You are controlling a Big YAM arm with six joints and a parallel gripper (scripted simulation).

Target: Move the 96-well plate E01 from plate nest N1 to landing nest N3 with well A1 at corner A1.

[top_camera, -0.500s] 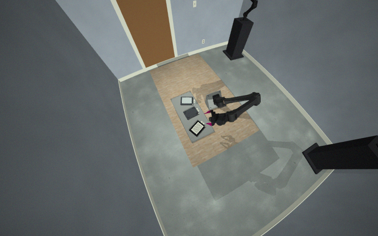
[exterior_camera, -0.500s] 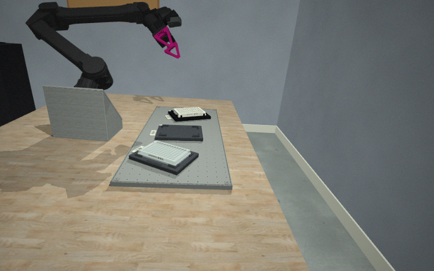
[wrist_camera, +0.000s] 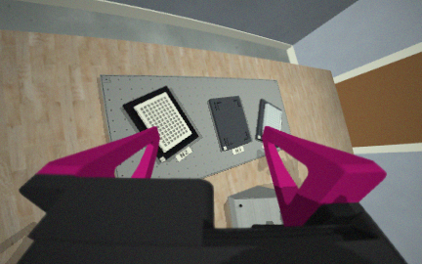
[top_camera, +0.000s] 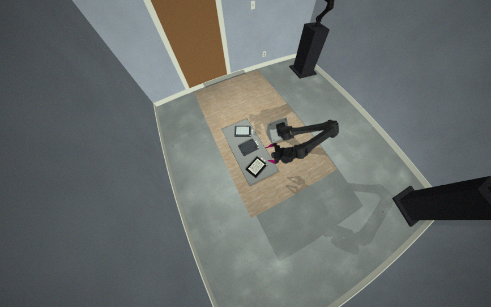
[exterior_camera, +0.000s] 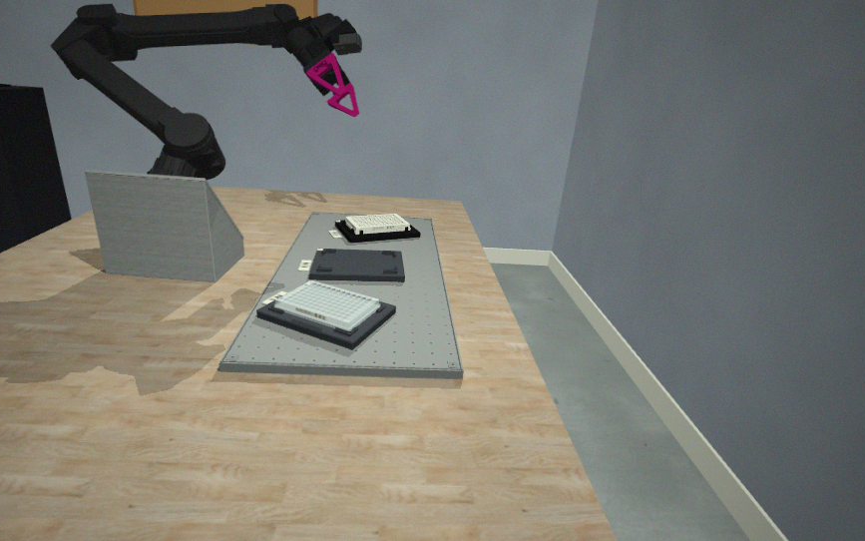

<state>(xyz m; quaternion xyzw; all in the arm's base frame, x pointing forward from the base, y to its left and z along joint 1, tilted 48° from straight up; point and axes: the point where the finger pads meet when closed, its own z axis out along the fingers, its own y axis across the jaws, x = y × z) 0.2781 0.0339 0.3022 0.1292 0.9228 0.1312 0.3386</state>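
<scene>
Right now the dark plate nest N1 is 50 mm ahead of my hand, 420 mm to the right of it and 270 mm below it. The rest, counted from my hand: dark nest N3 (60 mm ahead, 230 mm to the right, 270 mm below); then plate nest N2 (70 mm ahead, 20 mm to the right, 270 mm below); then N2 label (10 mm behind, 60 mm to the right, 270 mm below).
</scene>
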